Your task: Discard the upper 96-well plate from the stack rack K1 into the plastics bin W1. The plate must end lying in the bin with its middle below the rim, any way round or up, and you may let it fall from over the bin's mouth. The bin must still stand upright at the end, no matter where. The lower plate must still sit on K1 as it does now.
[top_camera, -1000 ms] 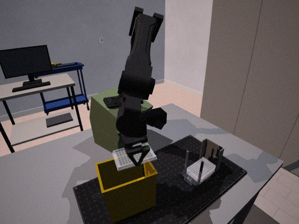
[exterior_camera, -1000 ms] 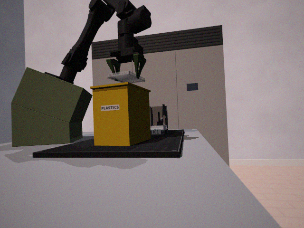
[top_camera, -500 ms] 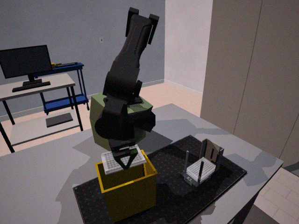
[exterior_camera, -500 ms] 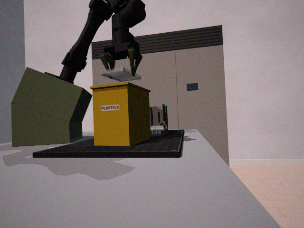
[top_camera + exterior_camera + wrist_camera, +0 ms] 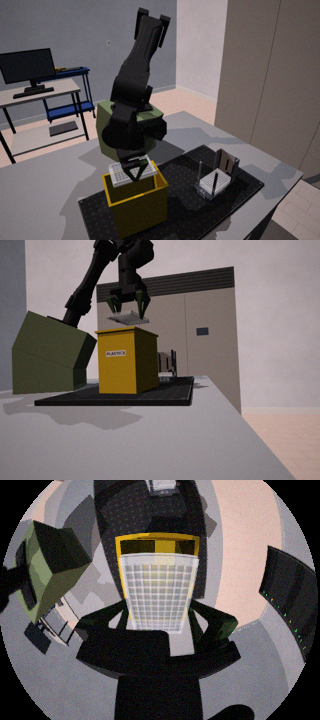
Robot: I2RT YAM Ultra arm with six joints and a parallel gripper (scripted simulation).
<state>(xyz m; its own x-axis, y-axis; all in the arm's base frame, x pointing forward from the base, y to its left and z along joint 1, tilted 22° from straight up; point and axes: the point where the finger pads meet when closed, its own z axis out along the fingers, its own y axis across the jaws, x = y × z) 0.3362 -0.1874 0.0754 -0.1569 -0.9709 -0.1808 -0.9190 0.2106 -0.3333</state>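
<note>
My hand is right at the 96-well plate. Also, from my hand: yellow plastics bin (140 mm below).
</note>
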